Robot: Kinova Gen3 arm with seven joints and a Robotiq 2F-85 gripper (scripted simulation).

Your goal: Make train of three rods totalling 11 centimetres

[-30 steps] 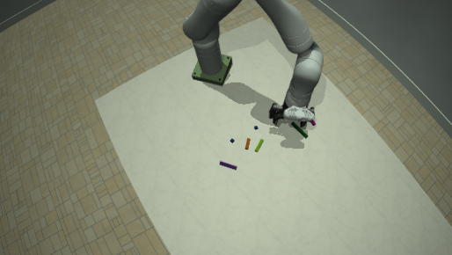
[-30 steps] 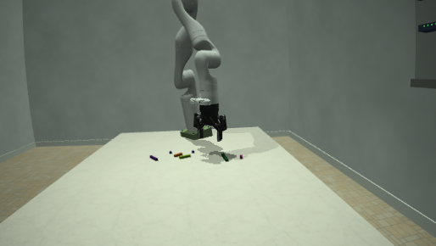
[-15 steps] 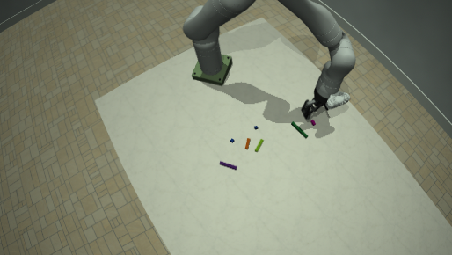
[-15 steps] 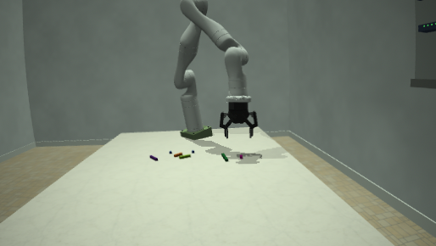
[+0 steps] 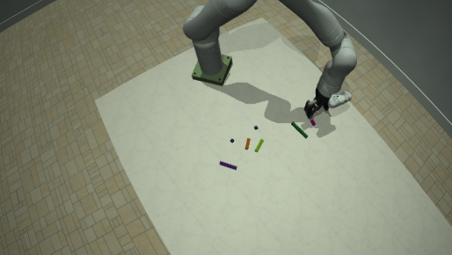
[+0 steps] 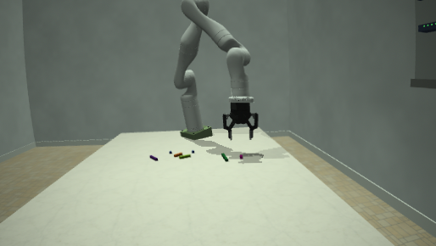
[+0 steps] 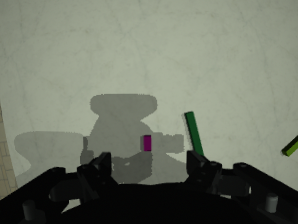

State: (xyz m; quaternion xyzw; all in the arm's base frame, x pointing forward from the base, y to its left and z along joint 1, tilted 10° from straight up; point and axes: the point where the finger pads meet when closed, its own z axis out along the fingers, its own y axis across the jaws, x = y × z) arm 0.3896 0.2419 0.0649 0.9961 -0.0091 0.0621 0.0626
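My gripper is now 80 mm above the magenta rod. From my hand the other things lie so: lime rod (230 mm to the right, 80 mm below, 20 mm behind); green rod (80 mm below, 70 mm to the right); orange rod (260 mm to the right, 80 mm below, 40 mm behind).
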